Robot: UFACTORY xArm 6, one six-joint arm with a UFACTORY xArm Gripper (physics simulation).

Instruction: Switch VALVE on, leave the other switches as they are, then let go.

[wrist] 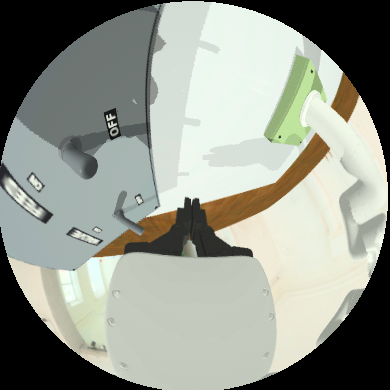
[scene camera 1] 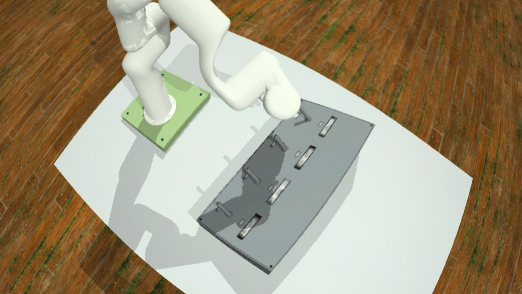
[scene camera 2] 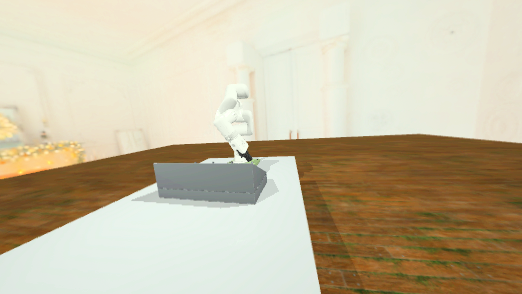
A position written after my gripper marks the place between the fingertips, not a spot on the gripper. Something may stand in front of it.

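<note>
Through the wrist camera I can see my gripper (wrist: 189, 206), and a feed lever (wrist: 85, 165) shows there too.
</note>
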